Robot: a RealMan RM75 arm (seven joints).
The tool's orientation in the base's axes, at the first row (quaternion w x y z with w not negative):
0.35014 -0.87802 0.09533 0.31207
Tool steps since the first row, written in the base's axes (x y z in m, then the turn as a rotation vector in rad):
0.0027 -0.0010 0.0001 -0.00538 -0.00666 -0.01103
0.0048 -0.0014 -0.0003 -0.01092 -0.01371 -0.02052
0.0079 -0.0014 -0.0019 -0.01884 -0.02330 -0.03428
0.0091 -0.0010 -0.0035 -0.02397 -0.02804 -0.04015
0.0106 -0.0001 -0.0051 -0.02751 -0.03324 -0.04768
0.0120 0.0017 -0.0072 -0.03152 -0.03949 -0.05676
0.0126 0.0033 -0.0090 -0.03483 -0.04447 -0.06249
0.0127 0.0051 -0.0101 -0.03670 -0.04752 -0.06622
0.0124 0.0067 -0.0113 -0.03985 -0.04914 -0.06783
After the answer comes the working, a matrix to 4 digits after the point.
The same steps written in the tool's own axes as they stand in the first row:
0.0020 -0.0004 -0.0020 0.00221 0.01311 0.00427
0.0039 -0.0007 -0.0031 0.00332 0.02571 0.00750
0.0073 -0.0010 -0.0037 0.00505 0.04347 0.01255
0.0093 -0.0008 -0.0031 0.00438 0.05220 0.01511
0.0115 -0.0012 -0.0023 0.00596 0.06158 0.01753
0.0140 -0.0019 -0.0006 0.00807 0.07278 0.02033
0.0156 -0.0023 0.0012 0.00873 0.08090 0.02177
0.0165 -0.0030 0.0030 0.00940 0.08594 0.02270
0.0170 -0.0034 0.0049 0.00782 0.08925 0.02403

The tool's axes in the first row as the columns of a matrix, in the base's axes (rounded; the answer above uses it unrounded):
0.7870 -0.3859 -0.4813
0.0511 -0.7366 0.6744
-0.6148 -0.5554 -0.5600

